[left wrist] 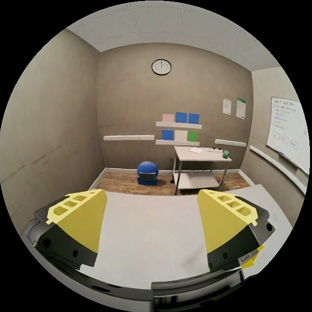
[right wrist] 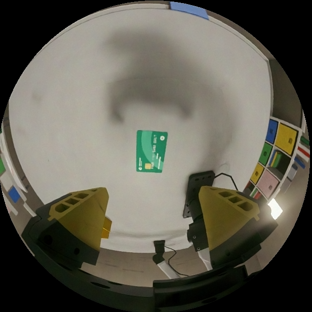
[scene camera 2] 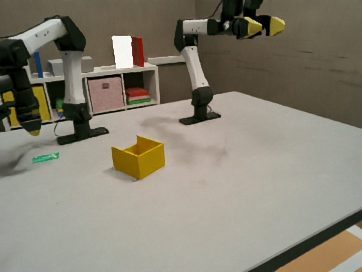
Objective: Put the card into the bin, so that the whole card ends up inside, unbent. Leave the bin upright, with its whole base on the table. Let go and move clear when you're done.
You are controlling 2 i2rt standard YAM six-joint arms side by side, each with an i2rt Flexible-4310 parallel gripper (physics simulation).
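The green card lies flat on the table, left of the bin in the scene view. The yellow bin stands upright on the table, open at the top; a small part of the bin shows behind a finger in the right wrist view. My right gripper is open and empty, tilted down above the table near the card; the card shows beyond the gap between its fingertips and is not touched. My left gripper is open and empty, high above the table and far from the card and the bin.
The left arm's base is bolted behind and right of the bin, the right arm's base behind and left of it. A white shelf unit stands behind the table. The table's dark front edge shows at the lower right.
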